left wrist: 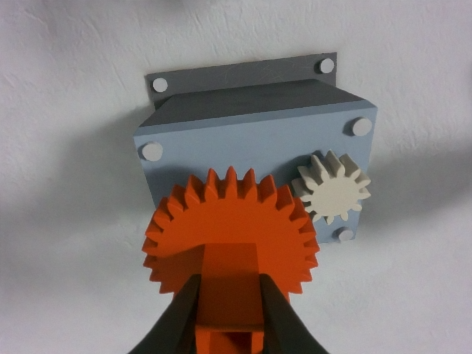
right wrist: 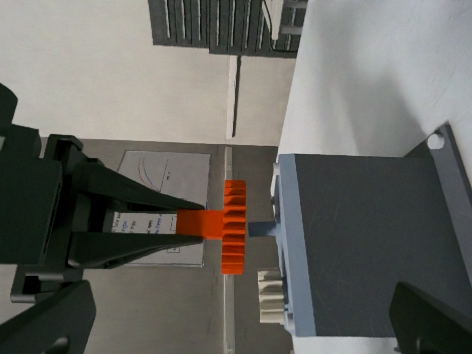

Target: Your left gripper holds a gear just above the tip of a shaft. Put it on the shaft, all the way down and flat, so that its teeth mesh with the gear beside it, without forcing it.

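Frame: origin at the left arm's base, x ahead, y left, z up, level; metres.
Seen in the pictures: left gripper, fingertip midpoint: (left wrist: 230, 288) (right wrist: 204, 224); right gripper, fingertip midpoint: (right wrist: 242, 295).
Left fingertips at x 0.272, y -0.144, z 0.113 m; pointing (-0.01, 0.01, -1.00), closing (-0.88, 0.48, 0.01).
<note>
Offsets run from my left fingertips to a thing's middle. "*": to the spot under its first point. Level surfaces: height alone.
My left gripper (left wrist: 230, 288) (right wrist: 204, 224) is shut on the hub of the orange gear @(dz -0.005, dx +0.001, dy +0.001 m) (left wrist: 230, 220) (right wrist: 234, 227). In the right wrist view the gear's face stands just off the tip of the blue-grey shaft @(dz -0.041, dx -0.003, dy +0.000 m) (right wrist: 262, 229), with a thin gap, and its middle is about in line with the shaft. The gear hides the shaft in the left wrist view. The small cream gear @(dz -0.044, dx -0.046, dy +0.009 m) (left wrist: 335, 195) (right wrist: 271, 296) sits on the plate @(dz -0.048, dx -0.015, dy +0.004 m) (left wrist: 225, 140) (right wrist: 300, 250); the orange gear is farther out from the plate, its teeth apart from the cream ones. My right gripper (right wrist: 242, 295) is open and empty.
The plate is the face of a dark box @(dz -0.099, dx -0.016, dy +0.001 m) (left wrist: 245, 102) (right wrist: 375, 240) with a flanged base @(* dz -0.149, dx -0.032, dy -0.042 m) (left wrist: 240, 75) (right wrist: 455, 165). Pale round studs (left wrist: 152, 151) (left wrist: 361, 126) stand out at the plate's corners. The box stands on a white surface @(dz -0.153 m) (left wrist: 75, 250) (right wrist: 340, 100).
</note>
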